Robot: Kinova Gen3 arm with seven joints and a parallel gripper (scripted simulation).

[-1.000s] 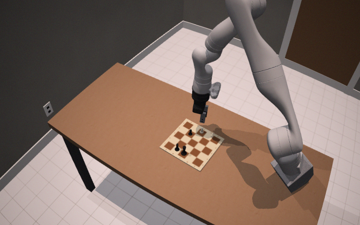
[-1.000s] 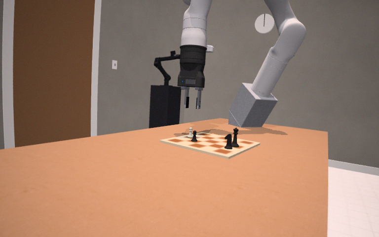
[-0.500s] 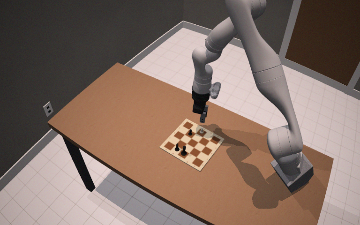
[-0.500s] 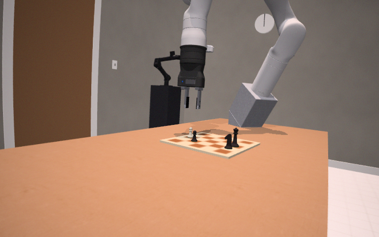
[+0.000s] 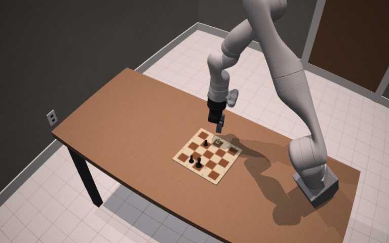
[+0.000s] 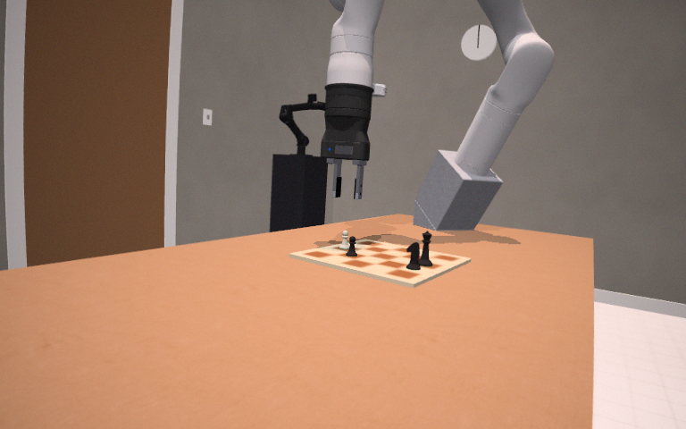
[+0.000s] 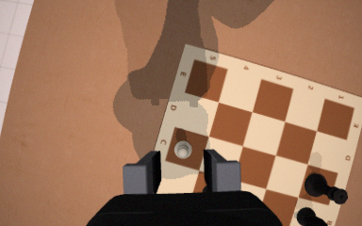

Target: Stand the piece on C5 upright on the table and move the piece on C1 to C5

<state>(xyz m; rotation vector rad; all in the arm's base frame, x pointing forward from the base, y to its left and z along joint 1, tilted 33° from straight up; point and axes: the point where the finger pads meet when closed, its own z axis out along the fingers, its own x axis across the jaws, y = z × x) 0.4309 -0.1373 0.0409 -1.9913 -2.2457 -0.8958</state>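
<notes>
Now: the white pawn 9 cm below my hand. From my hand the other things lie so: chessboard 8 cm to the left, 11 cm below; then black pawn 4 cm ahead, 4 cm to the left, 9 cm below.
</notes>
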